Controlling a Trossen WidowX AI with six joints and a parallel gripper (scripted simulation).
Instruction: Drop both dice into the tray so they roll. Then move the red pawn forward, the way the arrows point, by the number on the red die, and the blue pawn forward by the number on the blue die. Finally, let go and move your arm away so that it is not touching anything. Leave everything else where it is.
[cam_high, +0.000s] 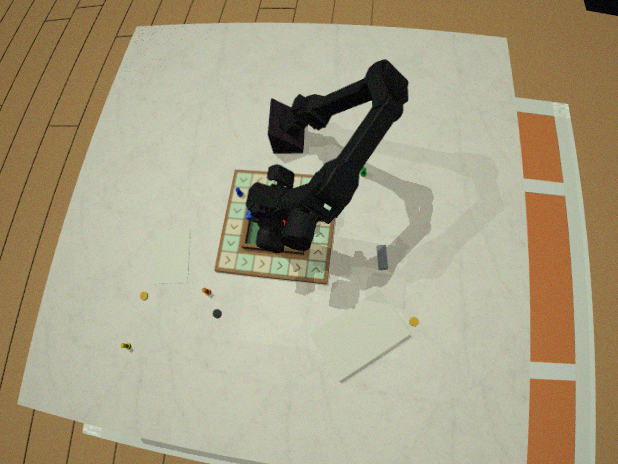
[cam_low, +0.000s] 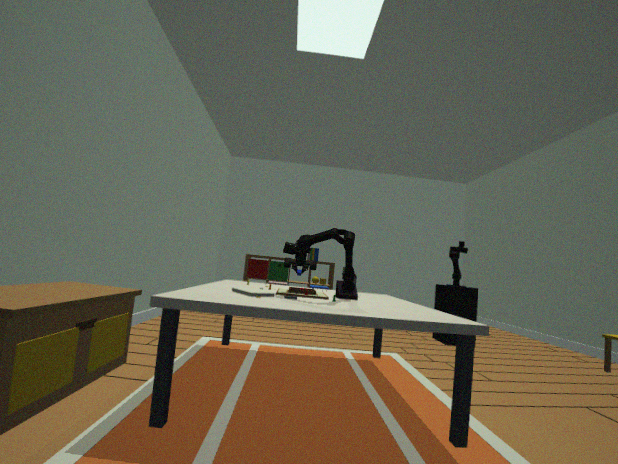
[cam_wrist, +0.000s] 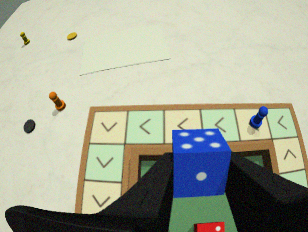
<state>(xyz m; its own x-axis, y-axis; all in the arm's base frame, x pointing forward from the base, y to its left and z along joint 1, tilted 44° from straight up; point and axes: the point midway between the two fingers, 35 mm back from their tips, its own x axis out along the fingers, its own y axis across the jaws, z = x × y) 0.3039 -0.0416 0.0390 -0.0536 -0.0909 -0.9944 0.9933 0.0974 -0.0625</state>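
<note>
Right now my gripper tip is 15 cm to the right of the red pawn, 10 cm above it and 5 cm past it. Round my gripper tip: green tray: 12 cm below, 4 cm to the left, 3 cm behind; then orange pawn: 17 cm ahead, 11 cm to the right, 11 cm below; then blue pawn: 10 cm below, 9 cm behind, 8 cm to the right.
</note>
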